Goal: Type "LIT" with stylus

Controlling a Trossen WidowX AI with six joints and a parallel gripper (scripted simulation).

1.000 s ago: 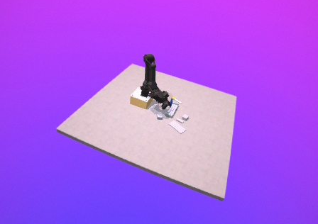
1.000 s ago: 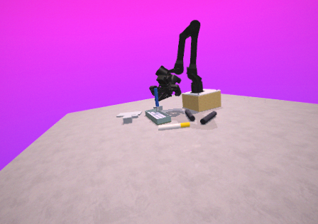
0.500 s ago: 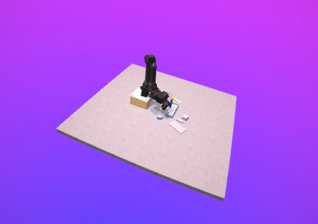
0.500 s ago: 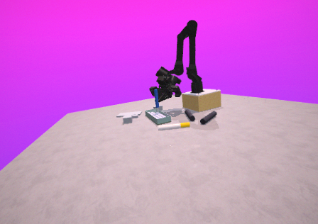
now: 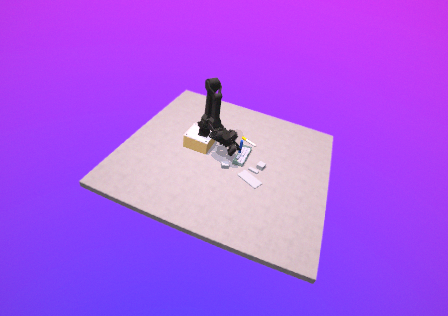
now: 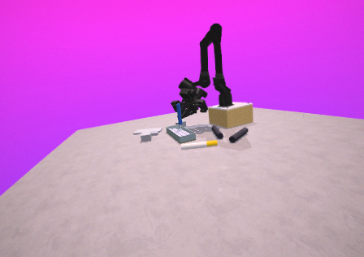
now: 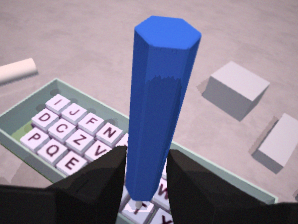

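The stylus is 2 cm below my gripper tip. The rest, counted from my gripper tip: grey stylus tip (5 cm below).
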